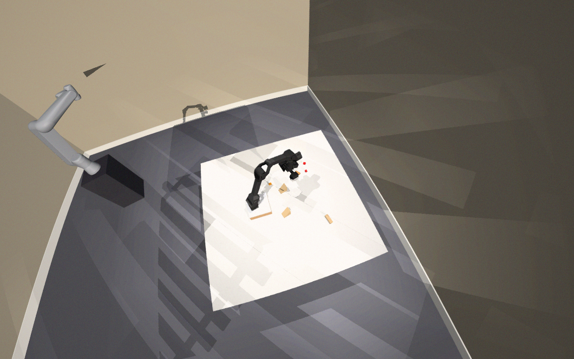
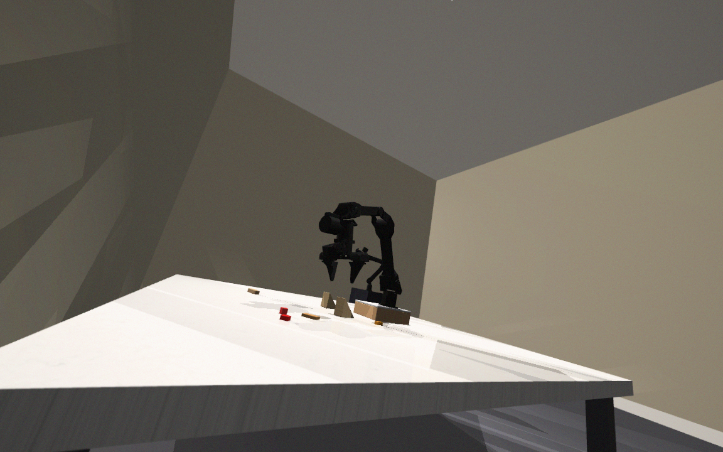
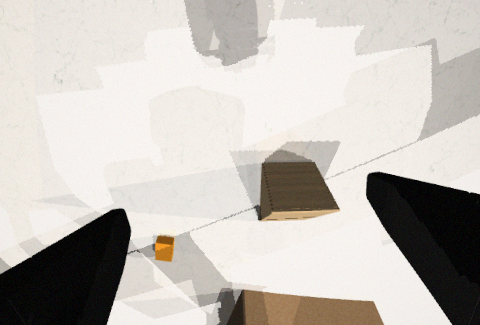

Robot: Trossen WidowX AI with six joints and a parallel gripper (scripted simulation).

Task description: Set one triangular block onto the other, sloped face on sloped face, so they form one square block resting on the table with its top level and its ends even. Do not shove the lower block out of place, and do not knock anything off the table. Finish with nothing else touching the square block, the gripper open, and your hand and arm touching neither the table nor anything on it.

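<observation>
Right now my gripper tip is 150 mm past the orange bit, 60 mm to the right of it and 110 mm above it.
</observation>
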